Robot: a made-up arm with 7 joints.
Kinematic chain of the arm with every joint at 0, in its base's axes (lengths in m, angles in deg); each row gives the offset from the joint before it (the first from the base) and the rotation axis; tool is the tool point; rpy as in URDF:
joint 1: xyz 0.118 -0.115 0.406 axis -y
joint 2: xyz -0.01 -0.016 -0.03 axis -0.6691 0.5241 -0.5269
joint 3: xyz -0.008 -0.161 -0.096 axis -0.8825 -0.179 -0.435
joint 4: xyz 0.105 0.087 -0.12 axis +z
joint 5: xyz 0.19 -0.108 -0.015 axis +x
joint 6: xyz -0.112 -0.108 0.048 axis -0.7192 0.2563 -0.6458
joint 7: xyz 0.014 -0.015 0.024 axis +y
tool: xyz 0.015 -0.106 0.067 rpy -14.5 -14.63 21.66
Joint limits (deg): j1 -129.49..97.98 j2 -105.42..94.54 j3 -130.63..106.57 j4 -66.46..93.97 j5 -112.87..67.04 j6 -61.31..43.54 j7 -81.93..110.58
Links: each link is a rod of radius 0.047 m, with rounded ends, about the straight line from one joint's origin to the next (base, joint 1, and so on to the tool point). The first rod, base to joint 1, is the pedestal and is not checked.
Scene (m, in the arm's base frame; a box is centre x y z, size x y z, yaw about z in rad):
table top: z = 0
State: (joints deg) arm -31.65 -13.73 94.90 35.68 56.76 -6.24 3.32
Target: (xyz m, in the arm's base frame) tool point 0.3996 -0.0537 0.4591
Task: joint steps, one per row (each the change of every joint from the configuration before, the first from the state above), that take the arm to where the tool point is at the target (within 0.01 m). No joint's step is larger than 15 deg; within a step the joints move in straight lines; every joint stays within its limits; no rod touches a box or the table.
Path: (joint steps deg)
1: 3.18 -6.10 -5.04 6.87 -13.76 4.36 -0.40
2: 3.19 -6.10 -5.04 6.87 -13.76 4.37 -0.39
3: 3.18 -6.10 -5.04 6.87 -13.76 4.36 -0.40
4: 3.19 -6.10 -5.04 6.87 -13.76 4.37 -0.39
5: 3.18 -6.10 -5.04 6.86 -13.76 4.36 -0.40
6: 3.19 -6.10 -5.04 6.87 -13.76 4.37 -0.39
7: 3.18 -6.10 -5.04 6.87 -13.76 4.36 -0.40

